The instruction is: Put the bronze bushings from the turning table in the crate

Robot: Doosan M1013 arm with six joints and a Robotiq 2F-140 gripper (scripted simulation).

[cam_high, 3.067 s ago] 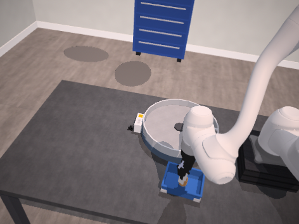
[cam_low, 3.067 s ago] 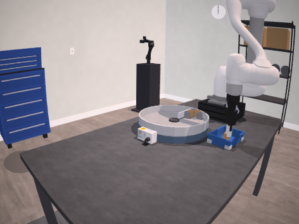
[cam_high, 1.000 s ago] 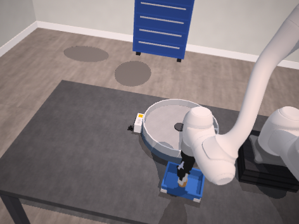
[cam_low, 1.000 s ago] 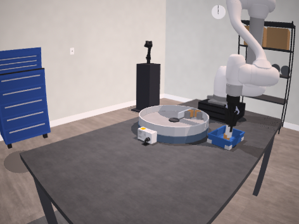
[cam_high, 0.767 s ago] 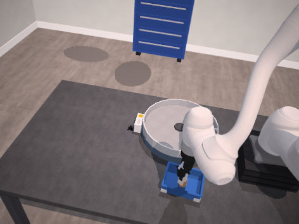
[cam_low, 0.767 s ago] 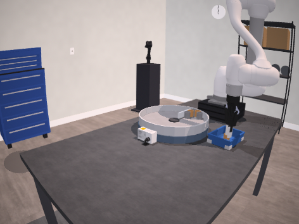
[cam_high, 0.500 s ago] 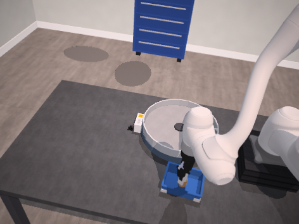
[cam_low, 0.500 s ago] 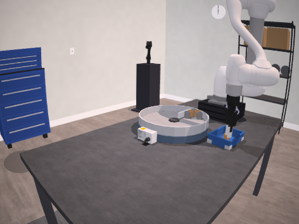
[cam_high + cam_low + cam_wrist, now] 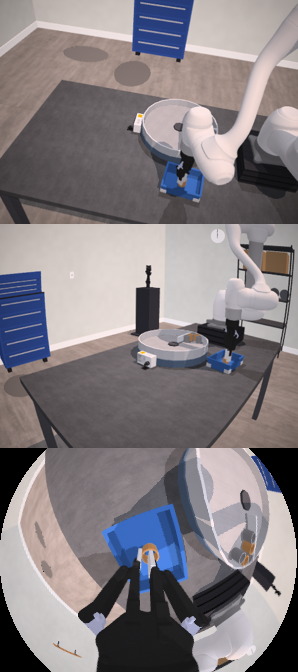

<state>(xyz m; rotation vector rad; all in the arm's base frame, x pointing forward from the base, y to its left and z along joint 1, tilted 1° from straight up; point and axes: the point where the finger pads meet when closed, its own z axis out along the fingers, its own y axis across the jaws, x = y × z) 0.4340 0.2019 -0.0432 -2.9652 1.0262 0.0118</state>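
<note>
Right now my hand is 1 cm past the blue crate, 1 cm to the left of it and 4 cm above it. Round my hand: round turning table (2 cm ahead, 35 cm to the right, 1 cm below).
</note>
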